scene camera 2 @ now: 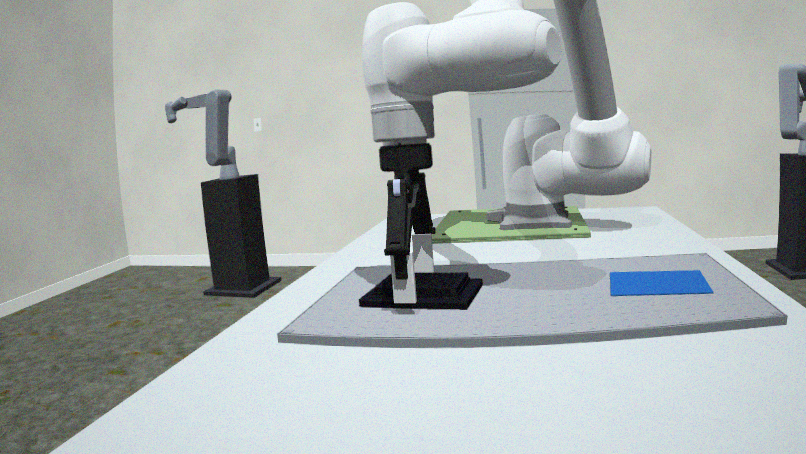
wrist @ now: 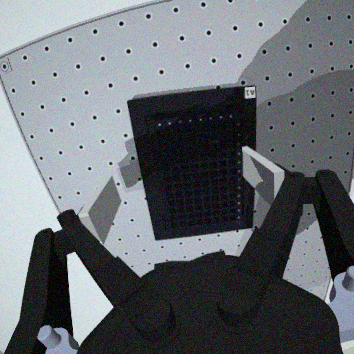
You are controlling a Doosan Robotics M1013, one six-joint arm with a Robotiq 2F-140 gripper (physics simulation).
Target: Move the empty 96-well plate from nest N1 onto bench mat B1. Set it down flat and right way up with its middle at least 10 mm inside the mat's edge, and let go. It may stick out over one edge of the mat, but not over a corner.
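The dark 96-well plate lies flat in the black nest N1. In the wrist view, the nest's label A1 shows at its top right corner. My gripper is open and empty, pointing down with its pale pads at either side of the plate. In the wrist view, the left pad stands well apart from the nest, while the right pad overlaps the nest's right edge; its exact height there is unclear. The blue bench mat B1 lies to the right in the scene view.
The nest and mat are on a grey perforated board on the white table. The arm's base stands on a green plate behind the board. Two other arms on black pedestals stand beyond the table.
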